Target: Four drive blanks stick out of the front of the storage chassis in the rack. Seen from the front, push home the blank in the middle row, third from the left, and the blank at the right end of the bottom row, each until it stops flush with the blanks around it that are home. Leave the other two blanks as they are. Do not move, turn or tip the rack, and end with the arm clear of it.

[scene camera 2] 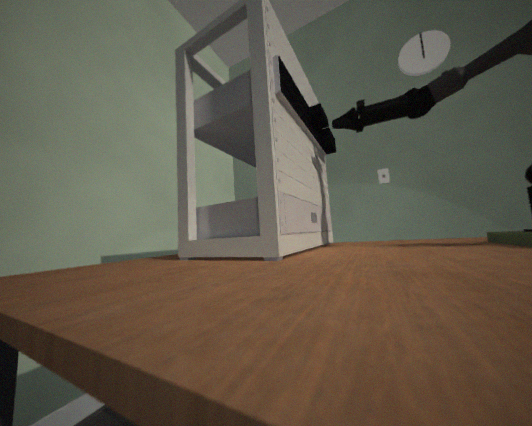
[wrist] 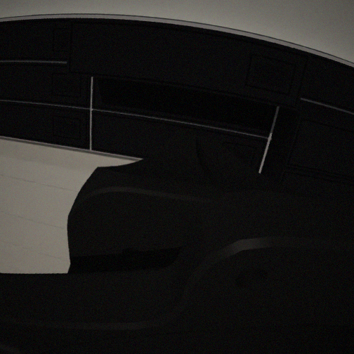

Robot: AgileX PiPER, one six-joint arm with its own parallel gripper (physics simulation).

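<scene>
The black storage chassis [scene camera 2: 295, 94] is in the upper part of the pale rack [scene camera 2: 268, 200]. In the scene view an upper blank [scene camera 2: 318, 116] and a lower blank [scene camera 2: 328, 141] stick out near its far end. In the wrist view a wide top-row blank [wrist: 175, 57] stands proud and shades the middle-row blank [wrist: 185, 102] below it. Another blank [wrist: 325, 145] at the right also appears proud. Column numbers cannot be told. My gripper [scene camera 2: 335, 124] is shut and empty, its tip a small gap in front of the blanks. In the wrist view its dark fingers hide part of the bottom row.
The rack stands on the wooden table [scene camera 2: 320, 320], with pale panels [scene camera 2: 300, 175] below the chassis. The arm [scene camera 2: 445, 85] reaches in from the upper right. A green mat [scene camera 2: 507, 238] lies at the right edge. A clock [scene camera 2: 432, 52] and an outlet [scene camera 2: 383, 175] are on the wall.
</scene>
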